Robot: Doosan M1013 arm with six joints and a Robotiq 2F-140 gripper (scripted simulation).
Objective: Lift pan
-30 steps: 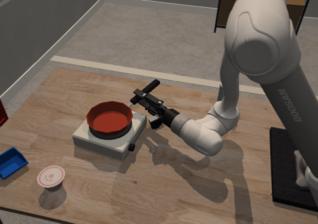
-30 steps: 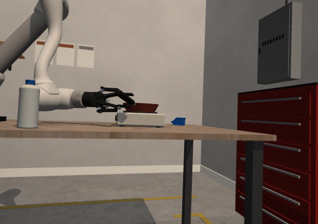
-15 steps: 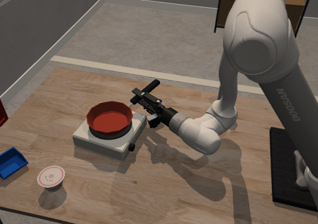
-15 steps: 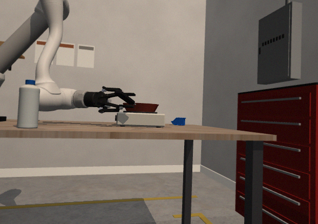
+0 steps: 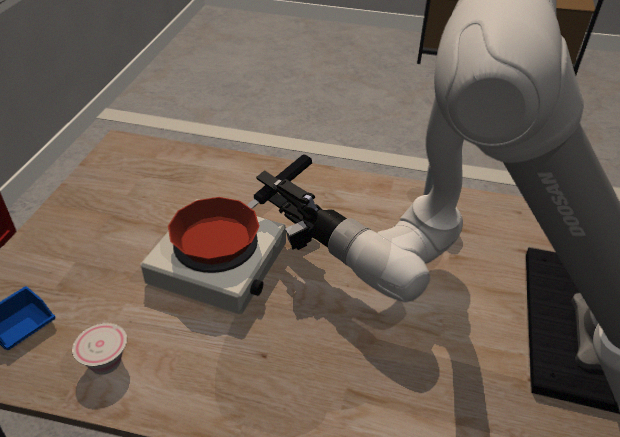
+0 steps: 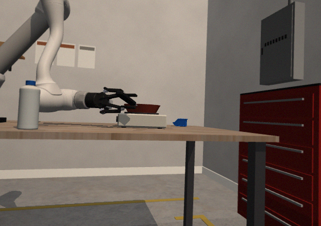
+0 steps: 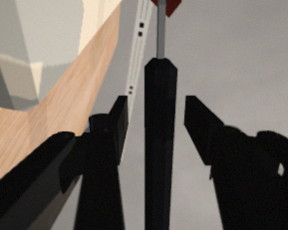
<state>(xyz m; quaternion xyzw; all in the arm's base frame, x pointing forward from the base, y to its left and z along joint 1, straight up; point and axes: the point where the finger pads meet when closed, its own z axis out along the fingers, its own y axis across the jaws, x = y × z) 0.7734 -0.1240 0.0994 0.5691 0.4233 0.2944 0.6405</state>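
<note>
The red pan lies 5 cm ahead of my hand, 9 cm to the left of it and 2 cm below it. Also, from my hand: white bottle 37 cm behind, 19 cm to the right, 5 cm below; then hot plate 6 cm ahead, 15 cm to the left, 9 cm below; then white cup 19 cm ahead, 45 cm to the left, 9 cm below.
</note>
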